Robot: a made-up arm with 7 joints.
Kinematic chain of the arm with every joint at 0, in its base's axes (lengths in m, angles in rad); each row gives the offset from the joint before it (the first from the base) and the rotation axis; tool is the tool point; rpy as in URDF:
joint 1: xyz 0 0 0 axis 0.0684 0.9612 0.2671
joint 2: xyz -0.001 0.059 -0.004 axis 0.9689 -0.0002 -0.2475
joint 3: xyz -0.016 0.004 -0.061 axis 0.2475 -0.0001 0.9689
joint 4: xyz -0.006 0 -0.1 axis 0.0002 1 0
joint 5: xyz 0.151 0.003 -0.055 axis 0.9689 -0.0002 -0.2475
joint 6: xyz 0.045 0 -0.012 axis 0.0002 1 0
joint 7: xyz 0.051 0 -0.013 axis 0.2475 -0.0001 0.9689
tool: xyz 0 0 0 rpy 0 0.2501 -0.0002
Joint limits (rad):
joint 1: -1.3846..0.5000
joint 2: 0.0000..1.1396
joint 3: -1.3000..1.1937
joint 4: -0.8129..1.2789
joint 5: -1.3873..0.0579
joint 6: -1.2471..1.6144
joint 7: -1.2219..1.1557
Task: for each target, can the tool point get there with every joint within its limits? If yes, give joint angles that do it. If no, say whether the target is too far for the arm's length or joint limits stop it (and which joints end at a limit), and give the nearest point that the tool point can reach.
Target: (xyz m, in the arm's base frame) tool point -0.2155 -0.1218 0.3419
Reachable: no: joint limits stop it (at a limit: joint 1, joint 2, joint 4) | nearest point -0.0182 0.0726 0.1995 | short by 0.311 m
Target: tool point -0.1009 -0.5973 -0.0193
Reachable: no: too far | nearest point 0.0664 -0.2342 -0.0280 | short by 0.400 m
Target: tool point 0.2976 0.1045 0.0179
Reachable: yes | joints -0.7454 0.5601 0.1421 -0.3626 -0.2211 1.2614 -0.3992
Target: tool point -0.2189 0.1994 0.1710
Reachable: no: joint limits stop it (at a limit: joint 1, joint 2, joint 3, joint 5) | nearest point -0.0922 0.1746 0.1530 | short by 0.130 m
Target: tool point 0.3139 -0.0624 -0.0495
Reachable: yes | joints -0.7757 0.2174 -0.4147 0.0039 -1.2039 -0.1915 -0.4637
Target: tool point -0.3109 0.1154 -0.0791
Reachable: no: joint limits stop it (at a limit: joint 1, joint 3, joint 4, joint 5, joint 6) | nearest point -0.2817 0.1601 -0.2301 | short by 0.160 m
